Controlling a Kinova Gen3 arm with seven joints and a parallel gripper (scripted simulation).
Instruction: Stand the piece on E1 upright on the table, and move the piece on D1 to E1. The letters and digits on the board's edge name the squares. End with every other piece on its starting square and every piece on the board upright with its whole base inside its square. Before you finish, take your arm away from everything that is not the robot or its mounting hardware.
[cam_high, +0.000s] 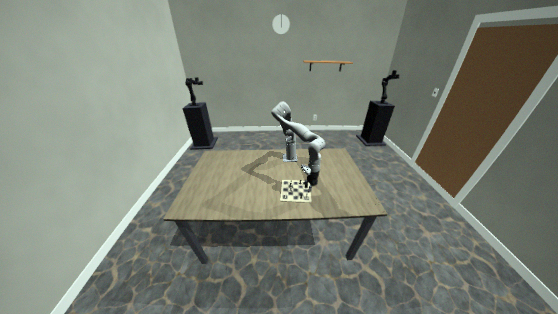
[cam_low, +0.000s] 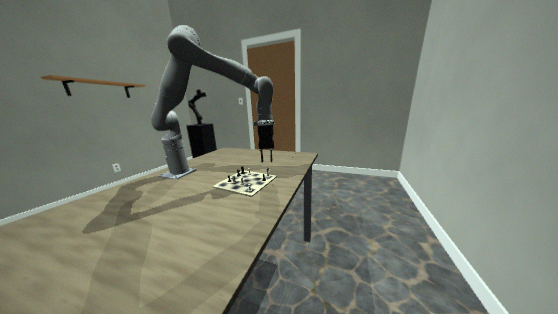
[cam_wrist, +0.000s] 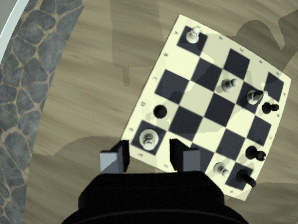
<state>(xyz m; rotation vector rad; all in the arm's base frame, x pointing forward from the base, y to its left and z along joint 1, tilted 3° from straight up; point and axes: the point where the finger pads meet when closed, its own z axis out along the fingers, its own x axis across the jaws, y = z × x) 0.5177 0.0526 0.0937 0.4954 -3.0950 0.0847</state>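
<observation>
The white piece is 70 mm below my hand. The rest, counted from my hand: chessboard (80 mm behind, 70 mm to the right, 100 mm below).
</observation>
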